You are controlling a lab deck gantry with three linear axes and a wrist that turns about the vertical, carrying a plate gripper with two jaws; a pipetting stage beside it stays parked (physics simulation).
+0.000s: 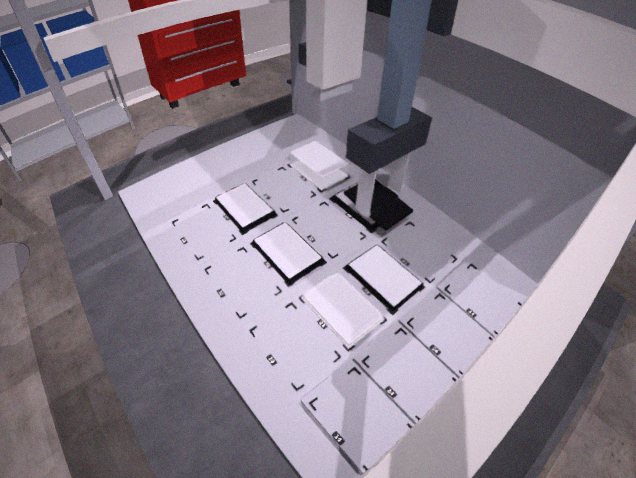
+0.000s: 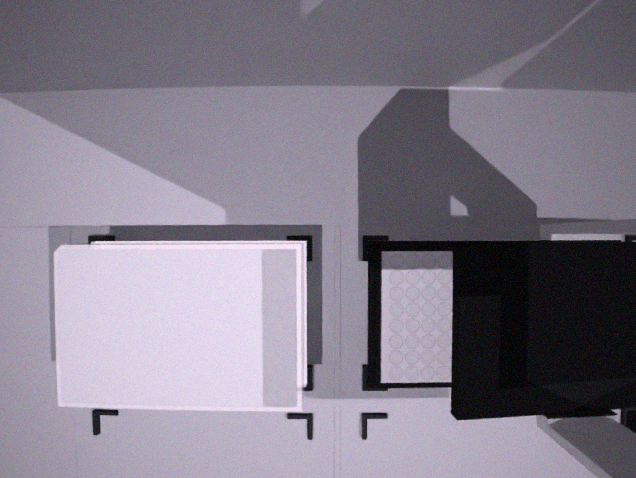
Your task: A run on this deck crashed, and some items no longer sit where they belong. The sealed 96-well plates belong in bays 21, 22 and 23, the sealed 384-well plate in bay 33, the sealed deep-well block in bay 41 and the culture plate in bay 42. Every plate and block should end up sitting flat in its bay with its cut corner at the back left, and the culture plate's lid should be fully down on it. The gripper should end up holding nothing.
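Observation:
My gripper is shut on the culture plate's black lid. The lid is raised above the culture plate in bay 42 and offset to its right, leaving its left wells uncovered. The pale, tall deep-well block stands in bay 41, cut corner at the back left. White-topped plates with black rims lie in bay 21, bay 22 and bay 33. A pale plate lies in bay 23. Their cut corners are too small to tell.
The parked white pipetting stage hangs behind bay 41, left of my blue-grey gripper column. Bay 43 is right of the culture plate. A pale frame beam crosses the right front. A red drawer cabinet stands beyond the deck.

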